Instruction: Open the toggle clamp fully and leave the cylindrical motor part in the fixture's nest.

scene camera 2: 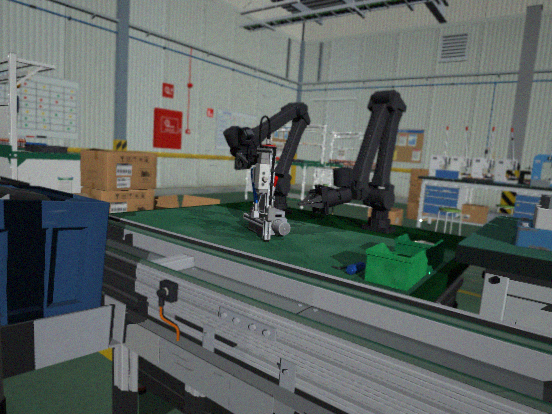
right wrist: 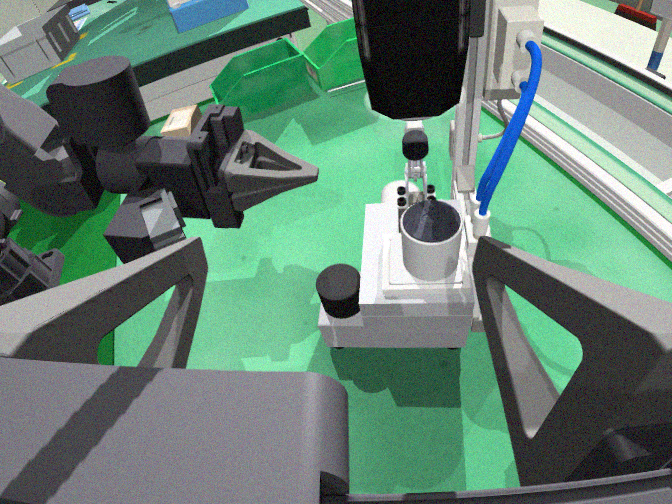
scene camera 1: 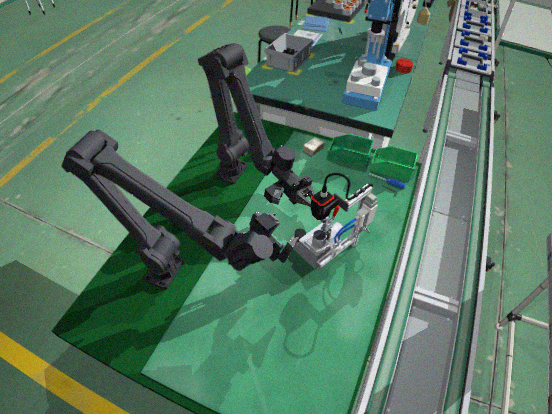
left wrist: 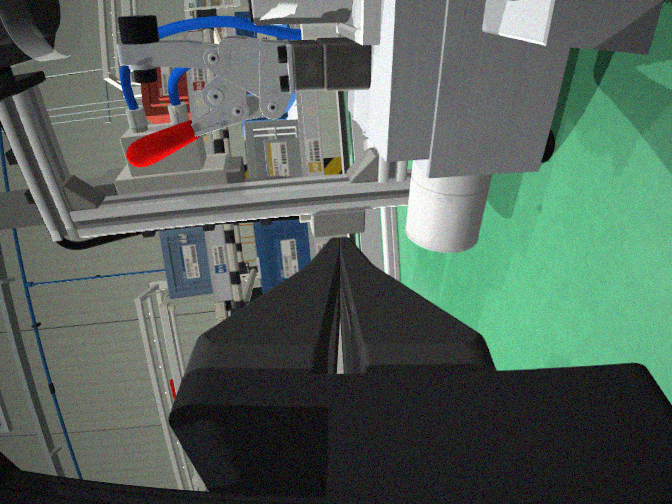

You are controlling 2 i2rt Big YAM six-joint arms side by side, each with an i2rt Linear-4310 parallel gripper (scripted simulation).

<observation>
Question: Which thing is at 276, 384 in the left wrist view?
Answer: My left gripper.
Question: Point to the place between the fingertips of my left gripper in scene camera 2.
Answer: At 298, 204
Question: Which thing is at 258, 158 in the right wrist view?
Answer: My left gripper.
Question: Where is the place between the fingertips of my right gripper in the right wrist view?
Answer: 339, 251
</observation>
